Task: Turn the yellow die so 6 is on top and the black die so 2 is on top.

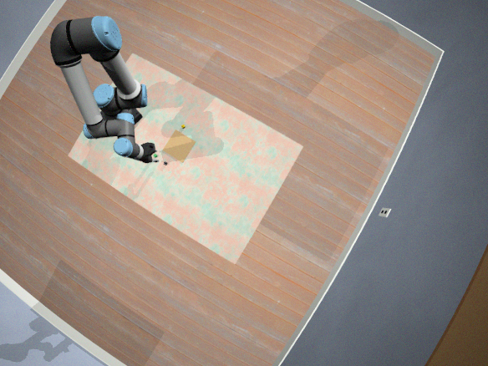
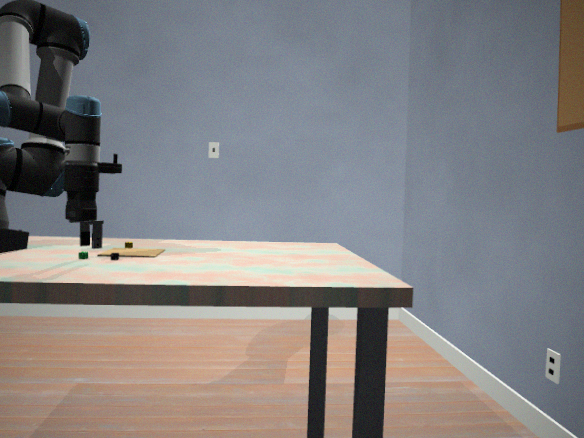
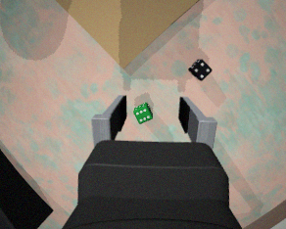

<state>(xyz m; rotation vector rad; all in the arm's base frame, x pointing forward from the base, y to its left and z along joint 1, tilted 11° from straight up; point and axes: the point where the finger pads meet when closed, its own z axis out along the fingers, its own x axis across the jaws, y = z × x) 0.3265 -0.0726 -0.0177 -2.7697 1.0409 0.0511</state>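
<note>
Now: the green die 20 mm behind my hand and 40 mm below it. From my hand the other things lie so: yellow die: 20 mm ahead, 220 mm to the left, 40 mm below; black die: 60 mm ahead, 40 mm below; tan mat: 60 mm ahead, 120 mm to the left, 40 mm below.
</note>
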